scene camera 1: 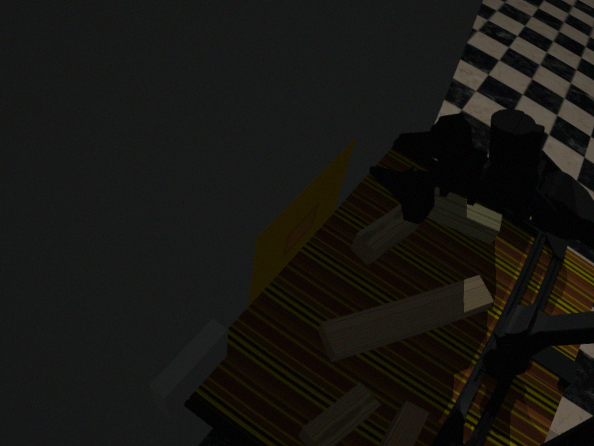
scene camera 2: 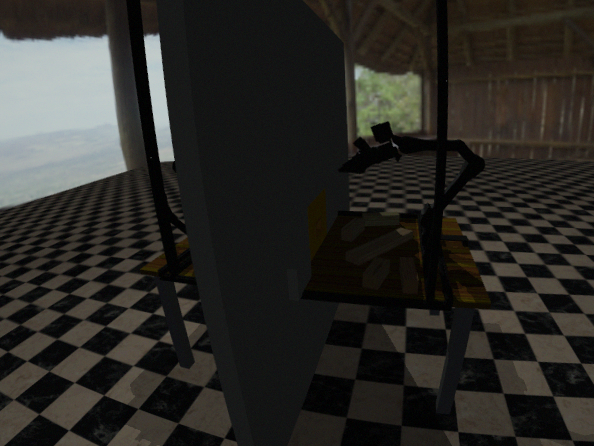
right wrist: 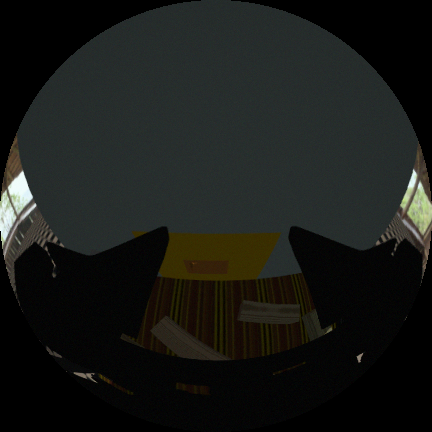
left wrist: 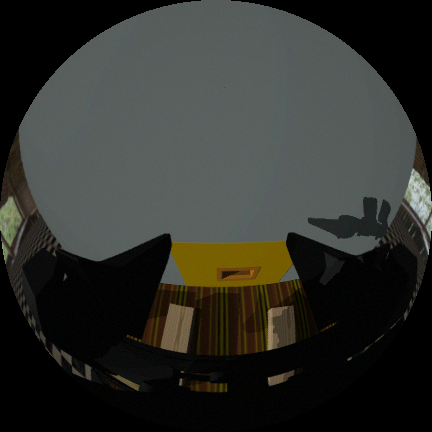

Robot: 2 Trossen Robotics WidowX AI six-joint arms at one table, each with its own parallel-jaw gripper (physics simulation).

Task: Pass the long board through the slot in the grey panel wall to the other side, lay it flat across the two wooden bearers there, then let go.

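Places are measured from the left arm's base along level axes (x ahead, y left, z up), in metres.
Pixels of known places: left gripper, fingertip midpoint: (left wrist: 230,239); right gripper, fingertip midpoint: (scene camera 1: 385,152) (scene camera 2: 340,168) (right wrist: 230,232); right arm's base at its link origin: (scene camera 1: 499,364).
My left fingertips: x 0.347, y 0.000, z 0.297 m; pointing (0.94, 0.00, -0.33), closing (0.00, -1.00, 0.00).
Observation:
For each thing: its top centre in the pictures, then the offset to it from my left fingertips. "*": a spot on its surface instead.
- long board at its top centre: (scene camera 1: 414,312) (right wrist: 214,365) (scene camera 2: 381,240) dz -0.284, dx +0.379, dy -0.013 m
- slot at a spot on its surface: (scene camera 1: 301,227) (right wrist: 215,268) * dz -0.253, dx +0.128, dy -0.014 m
- pale block at a spot on its surface: (scene camera 1: 190,365) * dz -0.216, dx +0.161, dy -0.351 m
The long board (scene camera 1: 400,320) (scene camera 2: 377,248) (right wrist: 185,341) lies flat and slanted on the striped table on the right arm's side of the grey panel wall (scene camera 1: 150,150) (scene camera 2: 260,150) (left wrist: 215,125) (right wrist: 215,125). The slot (scene camera 1: 301,227) (left wrist: 219,274) (right wrist: 215,268) is a small orange-edged opening in a yellow panel. Two wooden bearers (left wrist: 177,327) (left wrist: 281,327) lie apart, roughly parallel, on the other side. My left gripper (left wrist: 230,239) is open and empty, above and short of them, facing the wall. My right gripper (scene camera 1: 384,156) (scene camera 2: 342,170) (right wrist: 230,232) is open and empty, high above the table near the wall, away from the board.
Short wooden blocks (scene camera 1: 385,235) (scene camera 1: 467,215) (scene camera 1: 340,415) (scene camera 1: 407,425) lie around the board. A pale block (scene camera 1: 190,365) (scene camera 2: 293,285) sticks out from the wall beside the table edge. A dark frame post (scene camera 2: 441,100) stands at the table. A gripper-shaped shadow falls on the wall in the left wrist view.

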